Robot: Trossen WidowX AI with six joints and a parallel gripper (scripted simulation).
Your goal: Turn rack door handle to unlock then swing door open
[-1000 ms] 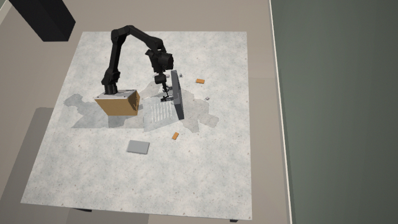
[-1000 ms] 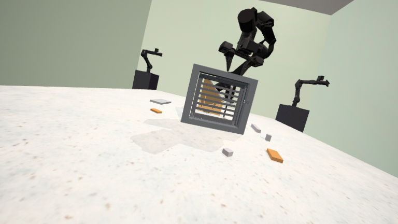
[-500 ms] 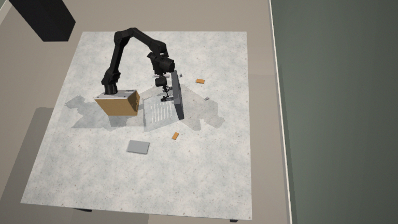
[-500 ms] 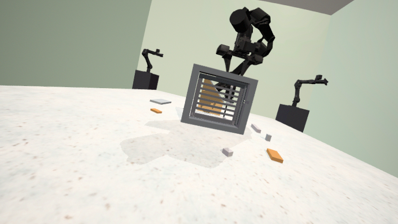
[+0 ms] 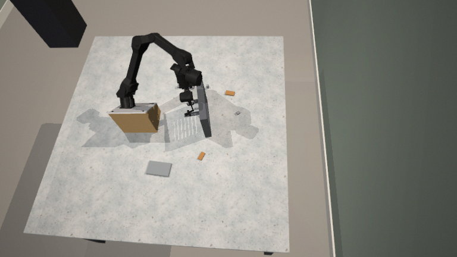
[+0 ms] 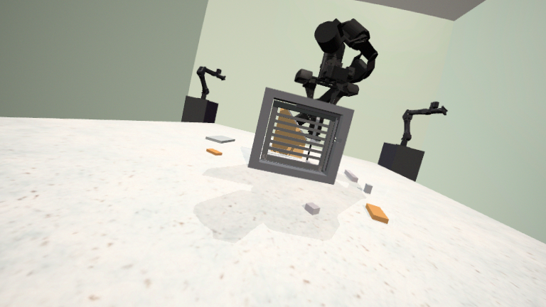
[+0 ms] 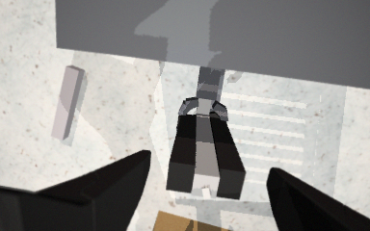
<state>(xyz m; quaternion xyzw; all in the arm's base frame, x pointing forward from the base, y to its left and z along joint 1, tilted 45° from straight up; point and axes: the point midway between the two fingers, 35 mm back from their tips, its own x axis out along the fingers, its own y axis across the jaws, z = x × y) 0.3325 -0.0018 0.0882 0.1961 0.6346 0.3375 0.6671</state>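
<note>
The upright handle is 10 mm behind my gripper tip and 70 mm below it. The rest, counted from my gripper tip: grey bar (70 mm behind, 170 mm to the left, 180 mm below); flat grey plate (150 mm behind, 350 mm to the right, 180 mm below).
</note>
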